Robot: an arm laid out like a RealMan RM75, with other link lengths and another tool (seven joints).
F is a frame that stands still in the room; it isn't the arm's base.
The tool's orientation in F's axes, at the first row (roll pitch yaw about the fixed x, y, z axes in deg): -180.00, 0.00, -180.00
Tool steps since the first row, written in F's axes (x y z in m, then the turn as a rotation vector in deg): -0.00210, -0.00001, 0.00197, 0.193, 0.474, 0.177; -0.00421, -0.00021, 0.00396, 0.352, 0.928, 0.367; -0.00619, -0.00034, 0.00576, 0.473, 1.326, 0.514; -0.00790, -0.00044, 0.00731, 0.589, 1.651, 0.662; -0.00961, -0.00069, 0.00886, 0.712, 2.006, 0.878; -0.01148, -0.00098, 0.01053, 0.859, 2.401, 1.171; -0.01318, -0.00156, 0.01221, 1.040, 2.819, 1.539; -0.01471, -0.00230, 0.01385, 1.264, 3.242, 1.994; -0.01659, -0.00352, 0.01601, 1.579, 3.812, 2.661
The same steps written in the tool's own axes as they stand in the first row. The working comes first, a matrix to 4 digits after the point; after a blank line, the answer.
The tool's axes in the first row as the columns of a matrix, in F's axes (used below as rounded here):
-1.0000, 0.0000, 0.0000
0.0000, 1.0000, 0.0000
0.0000, 0.0000, -1.0000

0.00210, -0.00001, -0.00197, -0.193, 0.474, -0.177; 0.00421, -0.00021, -0.00396, -0.352, 0.928, -0.367; 0.00619, -0.00034, -0.00576, -0.473, 1.326, -0.514; 0.00790, -0.00044, -0.00731, -0.589, 1.651, -0.662; 0.00961, -0.00069, -0.00886, -0.712, 2.006, -0.878; 0.01148, -0.00098, -0.01053, -0.859, 2.401, -1.171; 0.01318, -0.00156, -0.01221, -1.040, 2.819, -1.539; 0.01471, -0.00230, -0.01385, -1.264, 3.242, -1.994; 0.01659, -0.00352, -0.01601, -1.579, 3.812, -2.661
